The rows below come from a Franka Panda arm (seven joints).
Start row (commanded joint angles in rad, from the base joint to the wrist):
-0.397, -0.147, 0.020, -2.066, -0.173, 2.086, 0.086
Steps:
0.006, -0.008, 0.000, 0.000, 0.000, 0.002, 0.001
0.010, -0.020, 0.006, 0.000, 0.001, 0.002, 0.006
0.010, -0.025, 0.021, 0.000, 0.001, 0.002, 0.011
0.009, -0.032, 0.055, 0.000, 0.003, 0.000, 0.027
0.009, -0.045, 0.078, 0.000, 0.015, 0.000, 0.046
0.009, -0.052, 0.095, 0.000, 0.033, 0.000, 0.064
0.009, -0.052, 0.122, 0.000, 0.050, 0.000, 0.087
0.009, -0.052, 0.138, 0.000, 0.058, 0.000, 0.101
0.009, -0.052, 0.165, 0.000, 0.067, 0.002, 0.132
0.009, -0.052, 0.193, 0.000, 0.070, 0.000, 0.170
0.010, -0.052, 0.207, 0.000, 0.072, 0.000, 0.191
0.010, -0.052, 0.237, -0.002, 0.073, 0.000, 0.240
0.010, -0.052, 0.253, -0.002, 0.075, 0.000, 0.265
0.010, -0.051, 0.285, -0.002, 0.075, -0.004, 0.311
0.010, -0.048, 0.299, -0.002, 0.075, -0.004, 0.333
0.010, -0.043, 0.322, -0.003, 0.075, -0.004, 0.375
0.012, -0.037, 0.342, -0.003, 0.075, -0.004, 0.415
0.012, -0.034, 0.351, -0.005, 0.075, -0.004, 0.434
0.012, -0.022, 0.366, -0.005, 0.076, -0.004, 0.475
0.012, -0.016, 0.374, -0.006, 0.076, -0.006, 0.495
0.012, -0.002, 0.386, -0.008, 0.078, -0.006, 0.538
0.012, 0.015, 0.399, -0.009, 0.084, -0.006, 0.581
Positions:
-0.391, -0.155, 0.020, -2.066, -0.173, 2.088, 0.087
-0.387, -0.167, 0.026, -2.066, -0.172, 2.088, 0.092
-0.387, -0.172, 0.041, -2.066, -0.172, 2.088, 0.097
-0.388, -0.179, 0.075, -2.066, -0.170, 2.086, 0.113
-0.388, -0.192, 0.098, -2.066, -0.158, 2.086, 0.132
-0.388, -0.199, 0.115, -2.066, -0.140, 2.086, 0.150
-0.388, -0.199, 0.142, -2.066, -0.123, 2.086, 0.173
-0.388, -0.199, 0.158, -2.066, -0.115, 2.086, 0.187
-0.388, -0.199, 0.185, -2.066, -0.106, 2.088, 0.218
-0.388, -0.199, 0.213, -2.066, -0.103, 2.086, 0.256
-0.387, -0.199, 0.227, -2.066, -0.101, 2.086, 0.277
-0.387, -0.199, 0.257, -2.068, -0.100, 2.086, 0.326
-0.387, -0.199, 0.273, -2.068, -0.098, 2.086, 0.351
-0.387, -0.198, 0.305, -2.068, -0.098, 2.082, 0.397
-0.387, -0.195, 0.319, -2.068, -0.098, 2.082, 0.419
-0.387, -0.190, 0.342, -2.069, -0.098, 2.082, 0.461
-0.385, -0.184, 0.362, -2.069, -0.098, 2.082, 0.501
-0.385, -0.181, 0.371, -2.071, -0.098, 2.082, 0.520
-0.385, -0.169, 0.386, -2.071, -0.097, 2.082, 0.561
-0.385, -0.163, 0.394, -2.072, -0.097, 2.080, 0.581
-0.385, -0.149, 0.406, -2.074, -0.095, 2.080, 0.624
-0.385, -0.132, 0.419, -2.075, -0.089, 2.080, 0.667

